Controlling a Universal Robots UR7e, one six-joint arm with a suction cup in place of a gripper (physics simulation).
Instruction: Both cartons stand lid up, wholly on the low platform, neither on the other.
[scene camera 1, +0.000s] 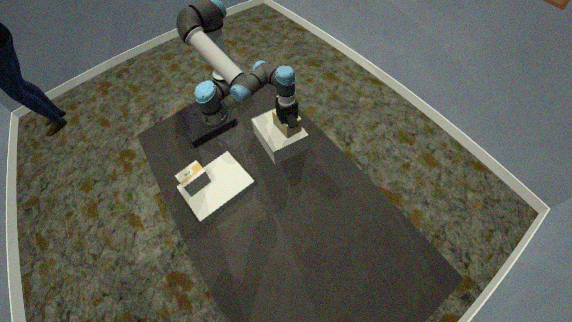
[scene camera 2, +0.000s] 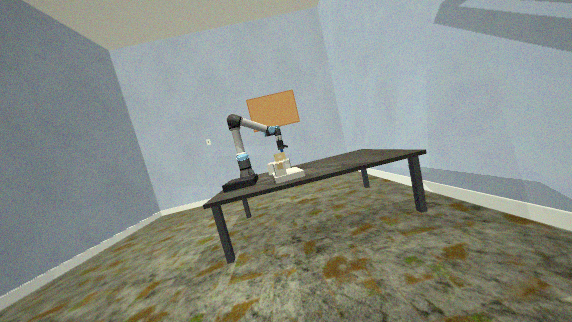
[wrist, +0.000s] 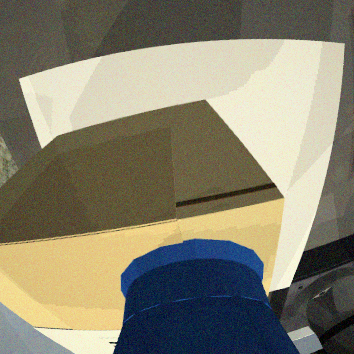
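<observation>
My suction gripper points down, with its blue cup against the top of a tan carton. The carton stands on the taller white platform; no gap shows beneath it. The cup covers part of its top, and a strip of white label shows at the lower edge in the wrist view. The other carton is at the left corner of the low white platform, with its label facing up. Whether it overhangs the edge is hard to tell.
Both platforms stand on a dark table. The arm's black base is near the table's end, beside the platforms. A person stands on the floor beyond the table at the left of scene camera 1.
</observation>
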